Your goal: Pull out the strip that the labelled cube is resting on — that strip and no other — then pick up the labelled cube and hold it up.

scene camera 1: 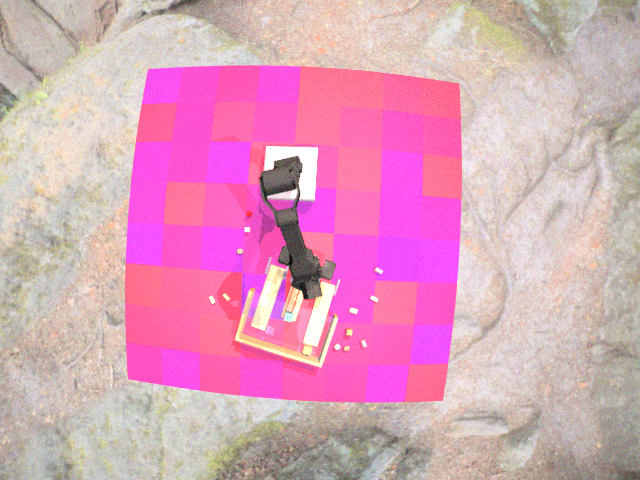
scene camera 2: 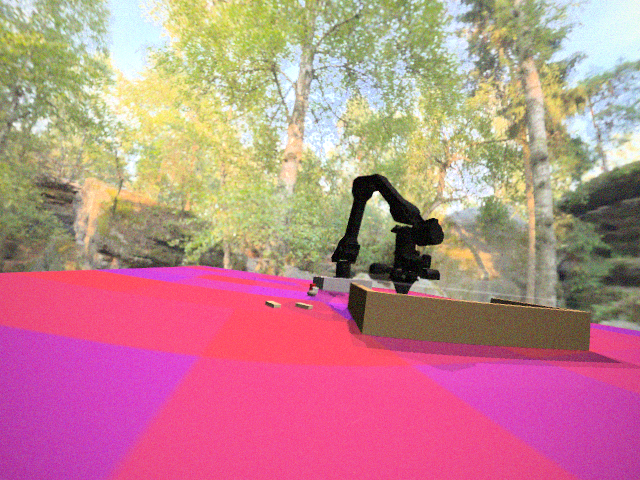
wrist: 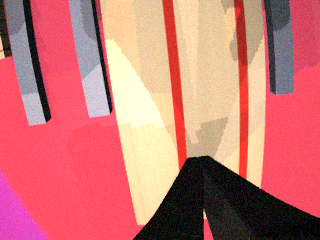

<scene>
In view: my gripper (wrist: 197,166) and a wooden three-sided frame (scene camera 2: 383,308).
</scene>
